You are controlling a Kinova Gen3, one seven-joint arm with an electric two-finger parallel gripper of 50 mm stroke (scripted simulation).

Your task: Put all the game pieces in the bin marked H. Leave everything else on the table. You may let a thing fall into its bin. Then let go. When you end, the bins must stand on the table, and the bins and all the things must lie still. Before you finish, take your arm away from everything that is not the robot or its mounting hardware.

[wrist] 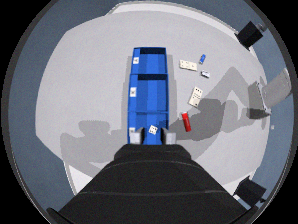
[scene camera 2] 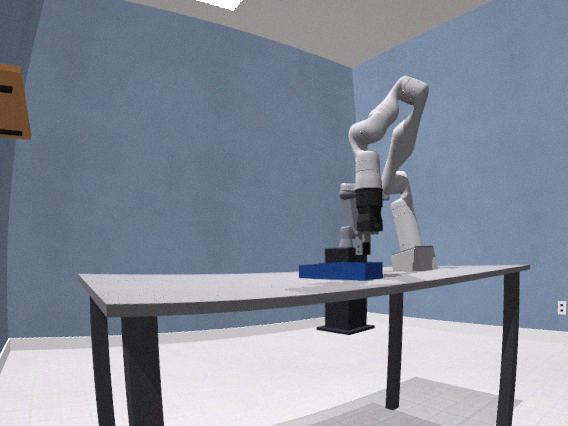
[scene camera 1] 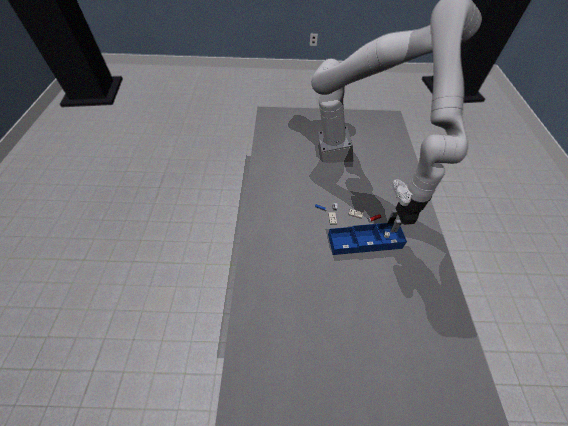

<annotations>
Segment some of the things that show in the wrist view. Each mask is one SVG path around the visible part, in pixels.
My gripper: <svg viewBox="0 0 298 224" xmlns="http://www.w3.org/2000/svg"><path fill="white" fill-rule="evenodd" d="M58 213L74 224L229 224L244 214L247 209L230 195L203 167L193 161L190 153L184 147L175 144L175 132L161 128L160 140L162 145L143 144L145 140L145 127L140 127L136 132L130 133L130 144L123 145L115 153L114 160L108 163Z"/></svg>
A blue three-compartment bin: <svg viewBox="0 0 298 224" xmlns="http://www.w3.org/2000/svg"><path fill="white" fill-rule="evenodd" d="M135 47L133 49L131 74L129 77L127 144L130 143L130 132L136 132L140 127L145 127L145 140L143 144L162 145L160 140L161 128L166 128L169 131L169 81L166 48ZM151 125L158 128L155 135L148 132Z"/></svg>
</annotations>
